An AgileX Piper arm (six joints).
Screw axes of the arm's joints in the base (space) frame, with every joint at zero. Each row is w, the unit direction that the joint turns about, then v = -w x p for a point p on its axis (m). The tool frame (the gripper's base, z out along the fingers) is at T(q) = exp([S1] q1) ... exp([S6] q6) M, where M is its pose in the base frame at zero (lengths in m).
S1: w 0 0 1 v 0.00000 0.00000 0.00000
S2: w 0 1 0 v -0.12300 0.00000 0.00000
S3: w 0 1 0 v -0.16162 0.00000 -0.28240
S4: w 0.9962 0 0.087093 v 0.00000 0.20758 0.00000
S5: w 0 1 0 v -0.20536 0.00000 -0.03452
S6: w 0.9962 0 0.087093 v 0.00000 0.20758 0.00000
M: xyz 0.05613 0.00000 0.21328 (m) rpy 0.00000 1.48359 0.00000 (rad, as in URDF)
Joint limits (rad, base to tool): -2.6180..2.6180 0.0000..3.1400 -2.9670..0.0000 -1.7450..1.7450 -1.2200..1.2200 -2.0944..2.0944
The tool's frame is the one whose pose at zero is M.
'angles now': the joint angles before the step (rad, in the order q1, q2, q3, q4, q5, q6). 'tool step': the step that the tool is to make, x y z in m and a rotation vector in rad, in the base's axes. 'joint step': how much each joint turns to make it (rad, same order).
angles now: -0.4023, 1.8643, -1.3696, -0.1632, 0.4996, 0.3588
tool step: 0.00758, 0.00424, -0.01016, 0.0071, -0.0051, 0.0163
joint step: 0.0147, 0.0289, -0.0008, 0.0073, -0.0305, -0.0002
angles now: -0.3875, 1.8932, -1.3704, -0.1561, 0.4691, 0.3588
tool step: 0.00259, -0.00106, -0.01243, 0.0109, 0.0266, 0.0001
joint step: 0.0000, 0.0296, 0.0001, -0.0001, -0.0010, 0.0000
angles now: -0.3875, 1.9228, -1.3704, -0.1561, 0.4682, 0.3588
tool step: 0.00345, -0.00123, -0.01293, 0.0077, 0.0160, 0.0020
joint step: -0.0001, 0.0323, 0.0000, 0.0001, -0.0148, -0.0001
